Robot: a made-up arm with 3 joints. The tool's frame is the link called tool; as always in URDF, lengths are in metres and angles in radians.
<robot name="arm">
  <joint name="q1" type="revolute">
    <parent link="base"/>
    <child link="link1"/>
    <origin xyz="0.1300 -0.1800 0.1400" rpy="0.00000 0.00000 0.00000"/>
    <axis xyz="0 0 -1"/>
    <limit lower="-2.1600" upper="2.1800"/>
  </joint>
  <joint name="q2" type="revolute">
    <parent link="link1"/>
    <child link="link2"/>
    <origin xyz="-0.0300 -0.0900 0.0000" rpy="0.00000 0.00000 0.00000"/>
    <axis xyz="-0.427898 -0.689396 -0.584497"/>
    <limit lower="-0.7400" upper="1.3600"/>
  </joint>
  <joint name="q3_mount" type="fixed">
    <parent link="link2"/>
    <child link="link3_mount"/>
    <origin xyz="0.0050 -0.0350 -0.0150" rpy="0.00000 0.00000 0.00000"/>
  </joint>
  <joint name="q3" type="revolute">
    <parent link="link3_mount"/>
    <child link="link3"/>
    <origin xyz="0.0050 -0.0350 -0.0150" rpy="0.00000 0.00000 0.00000"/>
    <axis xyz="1 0 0"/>
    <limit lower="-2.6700" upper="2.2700"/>
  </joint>
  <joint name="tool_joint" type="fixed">
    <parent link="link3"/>
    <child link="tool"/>
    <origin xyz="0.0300 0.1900 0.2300" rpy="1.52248 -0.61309 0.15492"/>
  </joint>
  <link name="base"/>
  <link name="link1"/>
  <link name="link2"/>
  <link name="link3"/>
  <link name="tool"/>
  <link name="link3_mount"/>
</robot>
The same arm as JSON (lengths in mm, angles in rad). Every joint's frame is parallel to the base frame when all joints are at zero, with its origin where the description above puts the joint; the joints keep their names.
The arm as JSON. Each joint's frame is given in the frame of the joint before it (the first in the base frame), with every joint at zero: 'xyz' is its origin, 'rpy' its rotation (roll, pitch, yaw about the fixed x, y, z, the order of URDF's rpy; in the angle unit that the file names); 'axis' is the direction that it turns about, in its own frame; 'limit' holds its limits. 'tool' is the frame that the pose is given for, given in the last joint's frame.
{
  "units": {
    "length": "mm",
    "angle": "rad"
  },
  "joints": [
    {
      "name": "q1",
      "type": "revolute",
      "origin": {
        "xyz": [
          130.0,
          -180.0,
          140.0
        ],
        "rpy": [
          0.0,
          0.0,
          0.0
        ]
      },
      "axis": [
        0.0,
        0.0,
        -1.0
      ],
      "limit": {
        "lower": -2.16,
        "upper": 2.18
      }
    },
    {
      "name": "q2",
      "type": "revolute",
      "origin": {
        "xyz": [
          -30.0,
          -90.0,
          0.0
        ],
        "rpy": [
          0.0,
          0.0,
          0.0
        ]
      },
      "axis": [
        -0.427898,
        -0.689396,
        -0.584497
      ],
      "limit": {
        "lower": -0.74,
        "upper": 1.36
      }
    },
    {
      "name": "q3",
      "type": "revolute",
      "origin": {
        "xyz": [
          10.0,
          -70.0,
          -30.0
        ],
        "rpy": [
          0.0,
          0.0,
          0.0
        ]
      },
      "axis": [
        1.0,
        0.0,
        0.0
      ],
      "limit": {
        "lower": -2.67,
        "upper": 2.27
      }
    }
  ],
  "tool": {
    "origin": {
      "xyz": [
        30.0,
        190.0,
        230.0
      ],
      "rpy": [
        1.5225,
        -0.6131,
        0.1549
      ]
    }
  }
}

